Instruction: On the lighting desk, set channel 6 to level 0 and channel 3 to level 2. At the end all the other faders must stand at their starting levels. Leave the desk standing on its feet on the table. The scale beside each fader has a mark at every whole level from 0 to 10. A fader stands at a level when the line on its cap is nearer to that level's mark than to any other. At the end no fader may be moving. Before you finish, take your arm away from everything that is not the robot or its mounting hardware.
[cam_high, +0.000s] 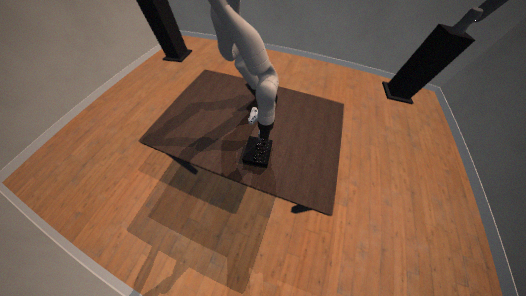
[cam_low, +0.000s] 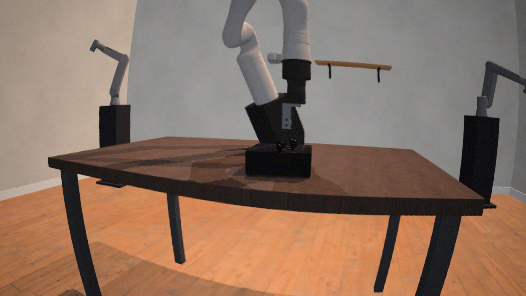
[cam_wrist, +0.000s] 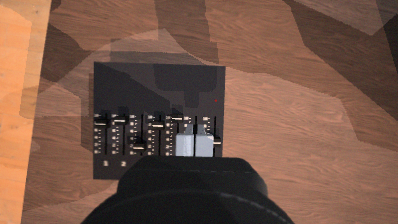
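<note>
My hand is 5 cm above the channel 6 fader cap and 2 cm to the right of it. Round my hand: channel 5 fader cap (5 cm below, 2 cm ahead, 1 cm to the right); then channel 4 fader cap (5 cm below, 4 cm ahead); then channel 3 fader cap (6 cm ahead, 5 cm below, 2 cm to the left).
</note>
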